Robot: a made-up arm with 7 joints. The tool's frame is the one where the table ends. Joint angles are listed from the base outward.
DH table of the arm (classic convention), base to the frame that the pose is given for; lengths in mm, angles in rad. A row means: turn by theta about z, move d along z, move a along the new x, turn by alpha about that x. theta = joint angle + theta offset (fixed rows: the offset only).
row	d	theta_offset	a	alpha
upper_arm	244.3	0	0	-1.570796
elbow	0	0	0	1.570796
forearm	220.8	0	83.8	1.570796
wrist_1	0	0	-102.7	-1.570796
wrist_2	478.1	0	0	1.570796
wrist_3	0	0	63.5	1.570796
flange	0	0	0	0
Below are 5 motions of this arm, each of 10 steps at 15 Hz.
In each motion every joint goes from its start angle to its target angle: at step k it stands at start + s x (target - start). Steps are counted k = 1, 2, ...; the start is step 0. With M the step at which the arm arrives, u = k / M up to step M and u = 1 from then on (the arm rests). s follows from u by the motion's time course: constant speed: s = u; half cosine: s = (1 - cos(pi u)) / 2; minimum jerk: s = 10 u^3 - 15 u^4 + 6 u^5.
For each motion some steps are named. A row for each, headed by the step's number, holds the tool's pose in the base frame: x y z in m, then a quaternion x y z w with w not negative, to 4 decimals.
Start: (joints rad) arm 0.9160 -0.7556 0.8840 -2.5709 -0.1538 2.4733 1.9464
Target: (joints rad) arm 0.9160 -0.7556 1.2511 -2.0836 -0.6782 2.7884 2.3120
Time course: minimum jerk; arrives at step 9
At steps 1, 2, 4, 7, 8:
1: -0.1180 0.4829 0.3587 -0.9228 0.0306 -0.2753 0.2678
2: -0.1391 0.4829 0.3662 -0.9141 0.0120 -0.2812 0.2920
4: -0.2451 0.4684 0.3961 -0.8620 -0.0837 -0.2903 0.4071
7: -0.4111 0.3948 0.4225 -0.7495 -0.2483 -0.2403 0.5647
8: -0.4295 0.3819 0.4241 -0.7338 -0.2685 -0.2293 0.5803

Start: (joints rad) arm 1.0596 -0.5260 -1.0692 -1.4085 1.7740 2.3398 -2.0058
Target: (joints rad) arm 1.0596 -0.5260 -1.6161 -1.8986 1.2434 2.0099 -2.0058
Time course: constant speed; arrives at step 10
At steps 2, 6, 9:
2: 0.4943 -0.2895 0.6465 -0.4135 -0.2039 -0.8652 0.1972
6: 0.5102 -0.3603 0.5036 -0.5343 -0.2395 -0.7881 0.1900
9: 0.4947 -0.4028 0.3889 -0.6115 -0.2537 -0.7177 0.2158

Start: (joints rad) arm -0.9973 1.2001 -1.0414 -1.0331 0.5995 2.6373 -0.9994
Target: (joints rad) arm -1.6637 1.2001 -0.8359 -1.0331 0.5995 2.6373 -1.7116
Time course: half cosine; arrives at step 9
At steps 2, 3, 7, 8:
2: -0.0417 -0.7531 0.2719 0.8659 -0.2711 -0.1136 0.4049
3: -0.1014 -0.7477 0.2620 0.8717 -0.2679 -0.1394 0.3860
7: -0.3673 -0.6587 0.2166 0.8969 -0.2520 -0.2288 0.2824
8: -0.4002 -0.6390 0.2107 0.9000 -0.2497 -0.2368 0.2675

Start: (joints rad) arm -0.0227 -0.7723 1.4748 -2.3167 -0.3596 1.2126 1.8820
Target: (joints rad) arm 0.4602 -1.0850 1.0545 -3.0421 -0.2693 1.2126 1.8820
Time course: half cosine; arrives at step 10
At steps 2, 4, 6, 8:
2: 0.1239 0.5092 0.2202 0.6634 -0.3304 0.5204 0.4242
4: 0.1516 0.4563 0.2129 0.6341 -0.3613 0.5147 0.4499
6: 0.1813 0.3878 0.2096 0.6090 -0.4001 0.4939 0.4744
8: 0.2006 0.3319 0.2047 0.5985 -0.4281 0.4666 0.4907

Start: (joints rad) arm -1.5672 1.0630 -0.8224 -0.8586 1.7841 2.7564 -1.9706
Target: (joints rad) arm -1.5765 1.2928 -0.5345 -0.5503 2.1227 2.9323 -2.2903
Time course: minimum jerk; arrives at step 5
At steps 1, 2, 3, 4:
1: -0.3249 -0.6592 0.3331 0.7074 -0.3803 0.1602 0.5738
2: -0.2870 -0.6794 0.3006 0.7033 -0.3667 0.1900 0.5787
3: -0.2352 -0.6988 0.2573 0.6921 -0.3602 0.2306 0.5815
4: -0.2002 -0.7069 0.2292 0.6812 -0.3641 0.2578 0.5804

